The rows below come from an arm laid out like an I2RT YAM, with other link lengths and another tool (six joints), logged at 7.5 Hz.
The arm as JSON. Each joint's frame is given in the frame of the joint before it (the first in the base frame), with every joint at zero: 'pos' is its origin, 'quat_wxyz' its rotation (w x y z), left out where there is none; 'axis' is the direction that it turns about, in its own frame. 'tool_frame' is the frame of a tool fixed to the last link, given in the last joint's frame.
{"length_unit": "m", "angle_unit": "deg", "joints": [
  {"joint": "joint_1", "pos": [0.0, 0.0, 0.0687], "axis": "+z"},
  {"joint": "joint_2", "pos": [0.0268, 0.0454, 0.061], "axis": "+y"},
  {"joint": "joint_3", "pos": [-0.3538, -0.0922, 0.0], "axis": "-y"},
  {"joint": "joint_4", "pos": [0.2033, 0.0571, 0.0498], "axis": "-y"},
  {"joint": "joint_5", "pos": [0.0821, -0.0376, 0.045], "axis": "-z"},
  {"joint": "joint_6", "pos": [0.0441, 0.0, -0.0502], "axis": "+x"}
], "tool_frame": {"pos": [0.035, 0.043, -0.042], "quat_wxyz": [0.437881, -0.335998, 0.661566, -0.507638]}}
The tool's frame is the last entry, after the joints.
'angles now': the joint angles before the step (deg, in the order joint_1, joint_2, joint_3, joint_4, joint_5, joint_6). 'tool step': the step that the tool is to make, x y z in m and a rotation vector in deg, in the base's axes. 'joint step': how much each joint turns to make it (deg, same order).
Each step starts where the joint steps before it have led.
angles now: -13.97 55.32 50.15 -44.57 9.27 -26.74
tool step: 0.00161 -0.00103 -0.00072 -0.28 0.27 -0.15
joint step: 0.00 0.40 -0.13 0.35 0.35 -0.11
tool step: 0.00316 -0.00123 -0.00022 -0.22 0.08 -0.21
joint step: 0.00 0.61 -0.02 0.60 0.31 0.01
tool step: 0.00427 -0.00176 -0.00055 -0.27 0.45 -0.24
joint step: 0.00 1.00 0.03 0.61 0.44 -0.06
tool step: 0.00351 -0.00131 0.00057 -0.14 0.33 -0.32
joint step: 0.00 0.83 0.32 0.21 0.37 0.11
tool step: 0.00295 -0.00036 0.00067 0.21 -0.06 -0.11
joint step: 0.00 0.54 0.25 0.26 -0.10 0.23
